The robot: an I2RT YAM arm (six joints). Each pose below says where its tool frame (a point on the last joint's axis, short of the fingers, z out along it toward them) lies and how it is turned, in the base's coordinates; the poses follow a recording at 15 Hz.
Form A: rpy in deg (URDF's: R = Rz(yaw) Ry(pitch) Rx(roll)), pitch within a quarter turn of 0, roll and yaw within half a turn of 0; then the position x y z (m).
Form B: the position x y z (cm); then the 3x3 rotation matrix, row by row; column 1 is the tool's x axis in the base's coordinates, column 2 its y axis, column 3 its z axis. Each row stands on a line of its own. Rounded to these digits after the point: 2 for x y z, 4 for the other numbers.
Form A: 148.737 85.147 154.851 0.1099 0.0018 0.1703
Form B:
10.99 0.18 17.03
-0.0766 -0.1048 0.9915
0.0360 0.9935 0.1078
-0.9964 0.0439 -0.0723

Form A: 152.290 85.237 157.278 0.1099 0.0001 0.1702
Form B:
10.99 0.01 17.02
-0.0766 -0.0855 0.9934
0.0321 0.9956 0.0881
-0.9965 0.0386 -0.0735

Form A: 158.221 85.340 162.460 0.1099 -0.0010 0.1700
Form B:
10.99 -0.10 17.00
-0.0775 -0.0727 0.9943
0.0245 0.9969 0.0748
-0.9967 0.0301 -0.0754

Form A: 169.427 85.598 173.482 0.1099 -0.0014 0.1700
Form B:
10.99 -0.14 17.00
-0.0763 -0.0702 0.9946
0.0087 0.9974 0.0710
-0.9971 0.0141 -0.0755

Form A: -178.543 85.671 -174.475 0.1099 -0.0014 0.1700
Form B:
10.99 -0.14 17.00
-0.0751 -0.0710 0.9946
-0.0073 0.9975 0.0707
-0.9971 -0.0019 -0.0755

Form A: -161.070 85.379 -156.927 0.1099 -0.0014 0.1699
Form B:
10.99 -0.14 16.99
-0.0741 -0.0732 0.9946
-0.0316 0.9970 0.0710
-0.9967 -0.0261 -0.0762

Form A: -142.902 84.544 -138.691 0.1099 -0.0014 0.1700
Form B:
10.99 -0.14 17.00
-0.0714 -0.0755 0.9946
-0.0628 0.9955 0.0710
-0.9955 -0.0574 -0.0758

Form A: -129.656 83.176 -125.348 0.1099 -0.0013 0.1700
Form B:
10.99 -0.13 17.00
-0.0687 -0.0783 0.9946
-0.0969 0.9927 0.0714
-0.9929 -0.0915 -0.0758

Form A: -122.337 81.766 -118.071 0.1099 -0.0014 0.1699
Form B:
10.99 -0.14 16.99
-0.0674 -0.0785 0.9946
-0.1264 0.9895 0.0695
-0.9897 -0.1210 -0.0766

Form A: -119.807 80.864 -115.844 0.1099 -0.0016 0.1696
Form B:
10.99 -0.16 16.96
-0.0692 -0.0739 0.9949
-0.1429 0.9877 0.0634
-0.9873 -0.1378 -0.0789

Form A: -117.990 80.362 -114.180 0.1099 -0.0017 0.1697
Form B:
10.99 -0.17 16.97
-0.0686 -0.0716 0.9951
-0.1527 0.9864 0.0604
-0.9859 -0.1478 -0.0786

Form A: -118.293 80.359 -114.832 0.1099 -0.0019 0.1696
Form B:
10.99 -0.19 16.96
-0.0703 -0.0656 0.9954
-0.1520 0.9869 0.0543
-0.9859 -0.1475 -0.0794

